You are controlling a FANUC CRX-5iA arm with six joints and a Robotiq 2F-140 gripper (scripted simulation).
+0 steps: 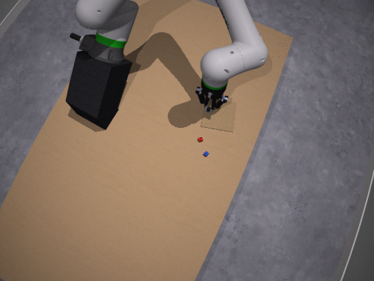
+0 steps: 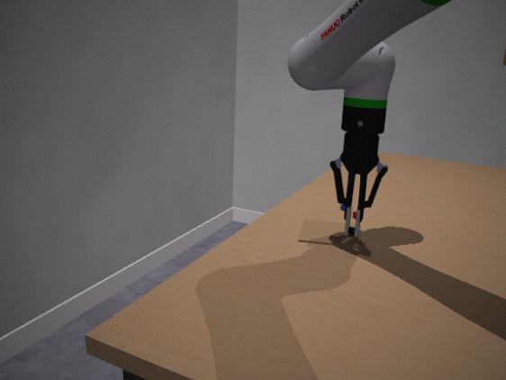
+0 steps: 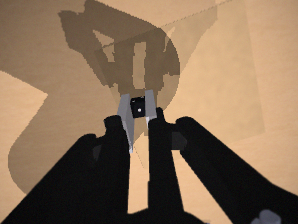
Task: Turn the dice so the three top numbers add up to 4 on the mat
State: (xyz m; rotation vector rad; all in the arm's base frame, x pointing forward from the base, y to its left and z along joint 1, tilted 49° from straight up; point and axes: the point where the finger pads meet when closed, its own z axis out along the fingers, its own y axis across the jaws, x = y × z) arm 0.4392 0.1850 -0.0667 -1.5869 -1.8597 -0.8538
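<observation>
Now: hand 30 mm above the black die. The rest, counted from my hand: red die: 140 mm to the right, 30 mm below, 30 mm ahead; blue die: 180 mm to the right, 80 mm ahead, 30 mm below; tan mat: 50 mm ahead, 40 mm below, 10 mm to the left.
</observation>
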